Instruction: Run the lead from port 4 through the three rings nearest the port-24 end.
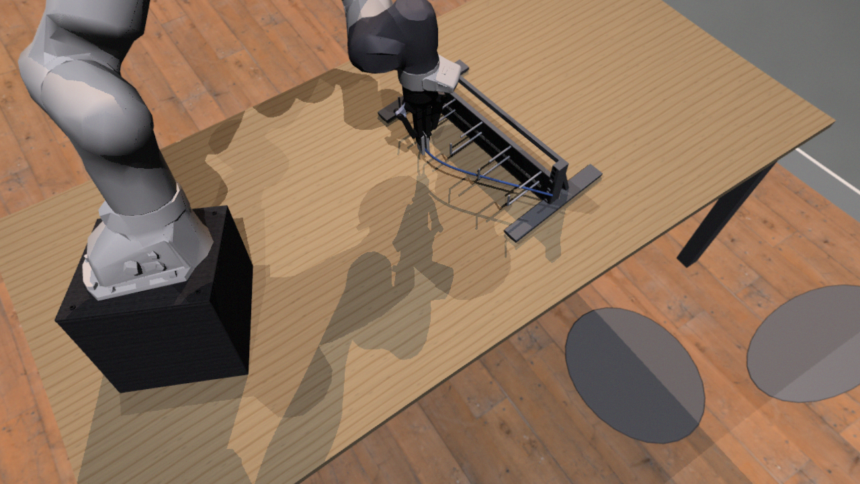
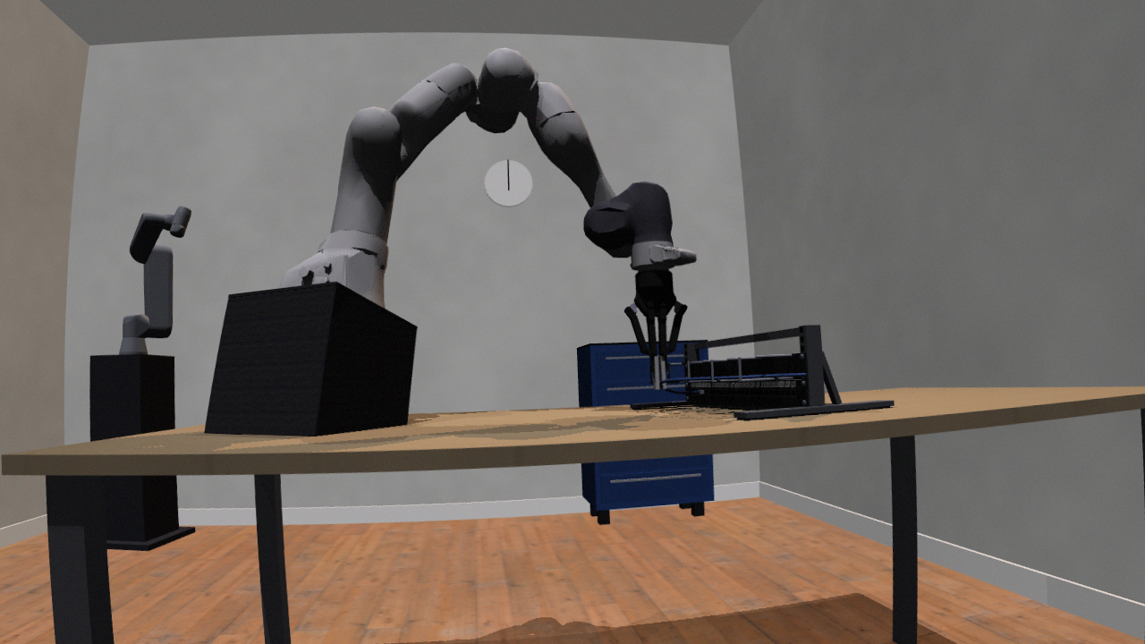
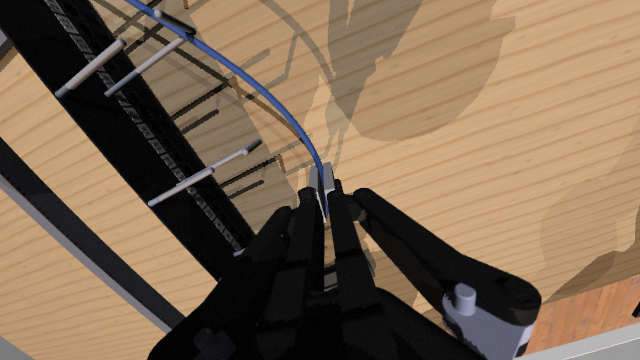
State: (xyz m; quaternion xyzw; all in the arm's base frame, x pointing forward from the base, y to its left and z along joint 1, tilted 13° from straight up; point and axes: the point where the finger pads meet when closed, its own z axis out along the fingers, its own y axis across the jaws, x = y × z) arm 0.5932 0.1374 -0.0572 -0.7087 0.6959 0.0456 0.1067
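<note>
My gripper is now 160 mm short of the rack, 20 mm to the left of it and 10 mm above it.
</note>
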